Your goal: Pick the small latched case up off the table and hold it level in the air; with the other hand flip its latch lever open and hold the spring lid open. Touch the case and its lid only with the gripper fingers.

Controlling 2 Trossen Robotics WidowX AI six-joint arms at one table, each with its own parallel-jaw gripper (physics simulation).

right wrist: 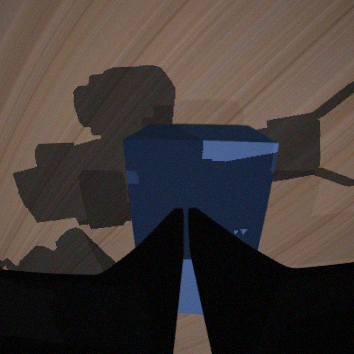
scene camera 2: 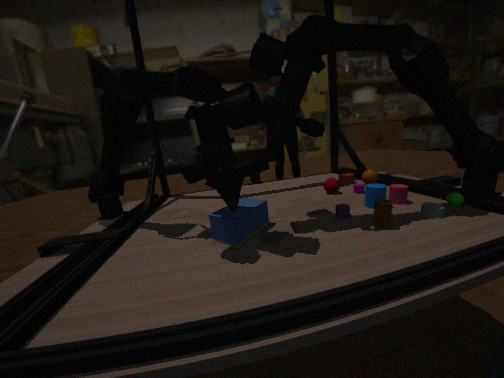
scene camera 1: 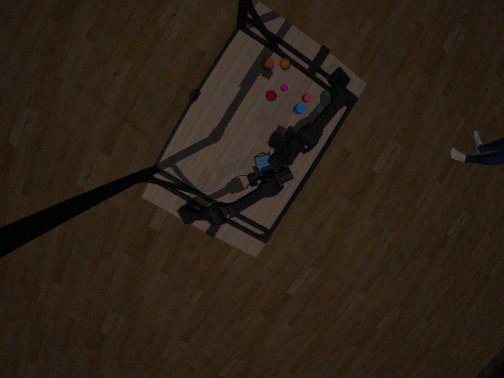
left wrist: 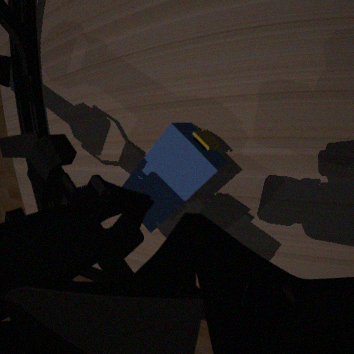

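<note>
The small blue case rests flat on the wooden table. Its lid is down, and its yellow latch lever lies at one end. My right gripper is shut, with its fingertips pressed together on top of the case; nothing is held between them. My left gripper is shut and empty, hovering above the table beside the case. The scene is dim.
Several small coloured pieces stand at the far end: a red ball, a blue cylinder, a pink cylinder and an orange ball. Black frame rails edge the table.
</note>
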